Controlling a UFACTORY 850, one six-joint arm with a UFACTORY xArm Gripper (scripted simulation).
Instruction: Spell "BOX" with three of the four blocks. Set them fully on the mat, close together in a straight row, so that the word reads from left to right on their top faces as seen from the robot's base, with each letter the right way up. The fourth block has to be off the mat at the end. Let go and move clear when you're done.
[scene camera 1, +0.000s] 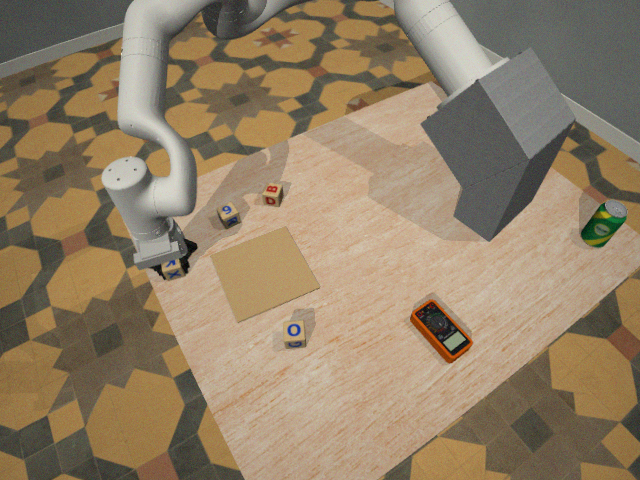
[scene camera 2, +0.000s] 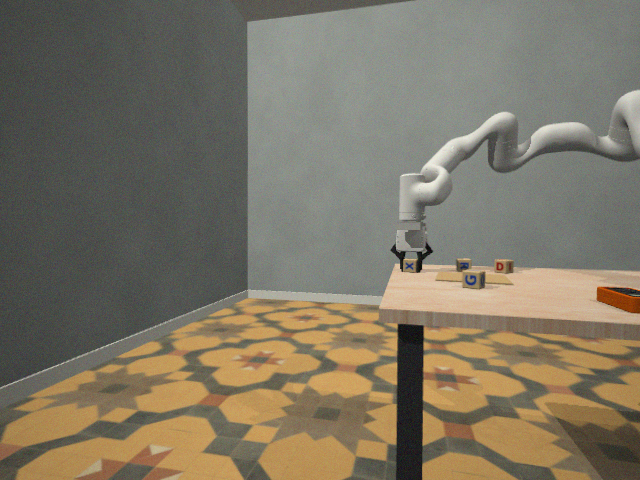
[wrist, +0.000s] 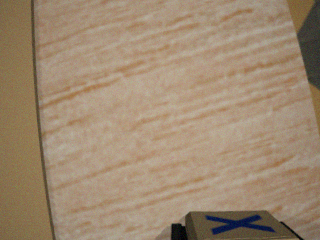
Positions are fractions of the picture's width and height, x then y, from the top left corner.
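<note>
The gripper (scene camera 1: 0.27, 0.57), (scene camera 2: 0.64, 0.57) is visible, as is a tan mat (scene camera 1: 0.41, 0.57).
</note>
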